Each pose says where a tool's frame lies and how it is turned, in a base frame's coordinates. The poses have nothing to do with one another.
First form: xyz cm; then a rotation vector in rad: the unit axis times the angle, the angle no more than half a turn.
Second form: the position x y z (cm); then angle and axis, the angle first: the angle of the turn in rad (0 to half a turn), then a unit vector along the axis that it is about. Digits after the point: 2 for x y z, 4 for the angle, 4 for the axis.
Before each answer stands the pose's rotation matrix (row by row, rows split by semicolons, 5 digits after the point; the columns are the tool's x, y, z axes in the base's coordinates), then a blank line. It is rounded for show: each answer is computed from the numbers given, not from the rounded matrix.
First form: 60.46, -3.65, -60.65, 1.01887, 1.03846, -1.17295
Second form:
0.09094 0.99191 0.08853; -0.20808 0.10586 -0.97236; -0.97387 0.07000 0.21603

60.46, -3.65, -60.65, 1.8688, 0.5452, 0.5557, -0.6277
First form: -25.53, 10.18, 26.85, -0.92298, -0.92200, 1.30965
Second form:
0.04345 -0.36400 -0.93039; 0.99864 0.04278 0.02991; 0.02892 -0.93042 0.36536

-25.53, 10.18, 26.85, 1.8486, -0.4993, -0.4988, 0.7085
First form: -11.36, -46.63, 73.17, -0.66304, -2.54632, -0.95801
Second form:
-0.83339 0.53274 -0.14710; 0.30366 0.66376 0.68352; 0.46178 0.52498 -0.71495

-11.36, -46.63, 73.17, 2.8002, -0.2368, -0.9093, -0.3421
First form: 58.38, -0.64, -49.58, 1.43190, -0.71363, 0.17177
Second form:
0.78395 -0.51645 -0.34455; -0.30310 0.16596 -0.93840; 0.54181 0.84008 -0.02643

58.38, -0.64, -49.58, 1.6091, 0.8899, -0.4435, 0.1068
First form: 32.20, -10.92, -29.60, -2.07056, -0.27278, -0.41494
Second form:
0.91679 0.35586 0.18127; 0.02532 -0.50479 0.86287; 0.39856 -0.78648 -0.47180

32.20, -10.92, -29.60, 2.1293, -0.9724, -0.1281, -0.1949
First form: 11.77, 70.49, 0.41, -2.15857, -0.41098, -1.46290
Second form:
0.37815 0.50549 0.77555; -0.02765 -0.83122 0.55526; 0.92533 -0.23142 -0.30035

11.77, 70.49, 0.41, 2.6398, -0.8177, -0.1557, -0.5542
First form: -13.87, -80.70, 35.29, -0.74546, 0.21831, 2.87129
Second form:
-0.86133 -0.19707 -0.46827; 0.12401 -0.97537 0.18239; -0.49268 0.09903 0.86456

-13.87, -80.70, 35.29, 2.9745, -0.2506, 0.0734, 0.9653
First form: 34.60, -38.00, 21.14, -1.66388, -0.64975, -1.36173
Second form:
0.26668 0.82145 0.50408; -0.12494 -0.48914 0.86321; 0.95565 -0.29318 -0.02781

34.60, -38.00, 21.14, 2.2461, -0.7408, -0.2893, -0.6063
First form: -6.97, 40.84, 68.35, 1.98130, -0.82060, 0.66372
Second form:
0.64100 -0.75499 0.13823; -0.29301 -0.40715 -0.86509; 0.70942 0.51402 -0.48220

-6.97, 40.84, 68.35, 2.2449, 0.8826, -0.3655, 0.2957
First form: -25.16, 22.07, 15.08, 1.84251, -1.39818, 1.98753
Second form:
-0.26724 -0.61271 0.74375; -0.49297 -0.57625 -0.65186; 0.82799 -0.54085 -0.14805

-25.16, 22.07, 15.08, 3.0496, 0.6042, -0.4585, 0.6517
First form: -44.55, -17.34, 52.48, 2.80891, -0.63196, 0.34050
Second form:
0.87918 -0.44440 0.17193; -0.38802 -0.87712 -0.28302; 0.27658 0.18211 -0.94358

-44.55, -17.34, 52.48, 2.8992, 0.9689, -0.2180, 0.1174
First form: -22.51, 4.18, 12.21, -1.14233, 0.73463, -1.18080
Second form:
0.26741 0.32111 0.90850; -0.95689 -0.02247 0.28959; 0.11340 -0.94677 0.30126

-22.51, 4.18, 12.21, 1.7997, -0.6347, 0.4082, -0.6561
